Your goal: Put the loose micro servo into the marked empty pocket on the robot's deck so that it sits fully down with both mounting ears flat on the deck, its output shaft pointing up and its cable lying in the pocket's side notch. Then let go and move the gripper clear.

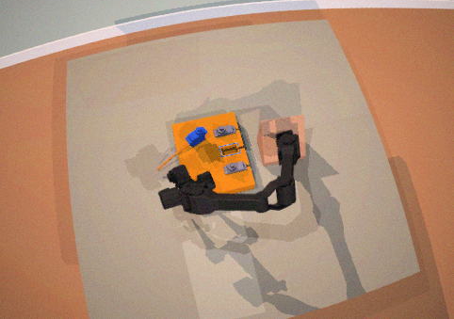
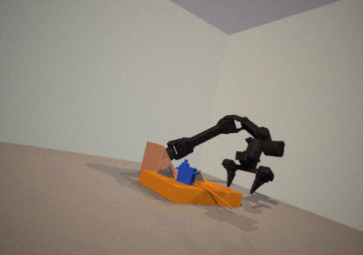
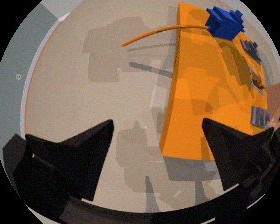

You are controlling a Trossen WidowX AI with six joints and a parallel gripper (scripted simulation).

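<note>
Right now the orange deck is 9 cm behind my gripper tip, 11 cm to the right of it and 4 cm below it.
</note>
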